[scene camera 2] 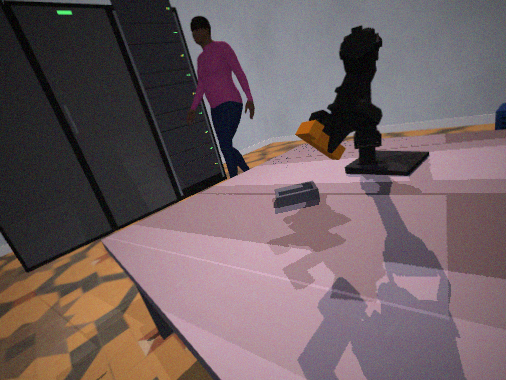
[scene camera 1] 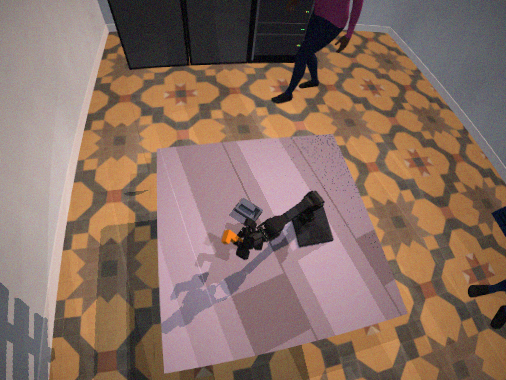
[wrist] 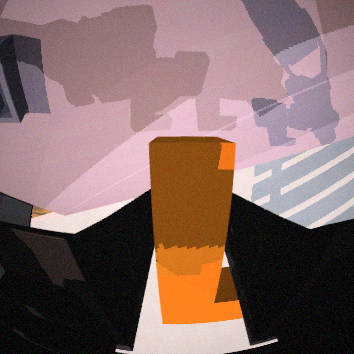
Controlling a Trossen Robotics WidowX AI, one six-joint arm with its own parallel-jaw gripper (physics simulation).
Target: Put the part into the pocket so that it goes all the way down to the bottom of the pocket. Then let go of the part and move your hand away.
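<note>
The orange part is held in the air above the table, clear of the pocket block. It is tilted, with one end raised in the scene camera 2 view. My gripper is shut on the part, with a black finger on each side of it in the wrist view. The grey pocket block stands on the table, off to one side of the part. Its pocket opens upward and looks empty in the scene camera 1 view. The wrist view shows part of the block at its left edge.
The pink table carries the arm's dark base plate, beyond the block. Shadows of the arm cross the table. Dark cabinets and a person in a magenta top stand beyond the table.
</note>
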